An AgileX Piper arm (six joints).
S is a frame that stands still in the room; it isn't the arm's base.
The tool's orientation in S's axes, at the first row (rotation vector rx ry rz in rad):
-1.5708, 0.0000, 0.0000
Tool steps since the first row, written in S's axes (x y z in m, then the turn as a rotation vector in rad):
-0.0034, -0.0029, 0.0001, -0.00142, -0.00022, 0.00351
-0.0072, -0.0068, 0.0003, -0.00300, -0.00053, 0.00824
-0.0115, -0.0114, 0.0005, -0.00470, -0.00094, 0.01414
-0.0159, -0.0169, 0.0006, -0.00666, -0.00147, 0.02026
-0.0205, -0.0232, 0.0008, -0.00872, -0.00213, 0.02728
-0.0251, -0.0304, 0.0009, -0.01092, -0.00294, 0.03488
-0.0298, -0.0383, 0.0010, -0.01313, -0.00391, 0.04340
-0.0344, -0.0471, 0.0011, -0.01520, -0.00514, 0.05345
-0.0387, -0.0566, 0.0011, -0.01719, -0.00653, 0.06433
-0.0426, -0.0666, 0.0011, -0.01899, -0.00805, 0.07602
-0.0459, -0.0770, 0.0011, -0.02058, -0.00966, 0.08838
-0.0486, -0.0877, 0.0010, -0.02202, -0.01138, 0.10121
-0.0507, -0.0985, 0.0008, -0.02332, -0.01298, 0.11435
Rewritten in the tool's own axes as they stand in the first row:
-0.0034, -0.0001, -0.0029, -0.00142, -0.00351, -0.00022
-0.0072, -0.0003, -0.0068, -0.00300, -0.00824, -0.00053
-0.0115, -0.0005, -0.0114, -0.00470, -0.01414, -0.00094
-0.0159, -0.0006, -0.0169, -0.00666, -0.02026, -0.00147
-0.0205, -0.0008, -0.0232, -0.00872, -0.02728, -0.00213
-0.0251, -0.0009, -0.0304, -0.01092, -0.03488, -0.00294
-0.0298, -0.0010, -0.0383, -0.01313, -0.04340, -0.00391
-0.0344, -0.0011, -0.0471, -0.01520, -0.05345, -0.00514
-0.0387, -0.0011, -0.0566, -0.01719, -0.06433, -0.00653
-0.0426, -0.0011, -0.0666, -0.01899, -0.07602, -0.00805
-0.0459, -0.0011, -0.0770, -0.02058, -0.08838, -0.00966
-0.0486, -0.0010, -0.0877, -0.02202, -0.10121, -0.01138
-0.0507, -0.0008, -0.0985, -0.02332, -0.11435, -0.01298

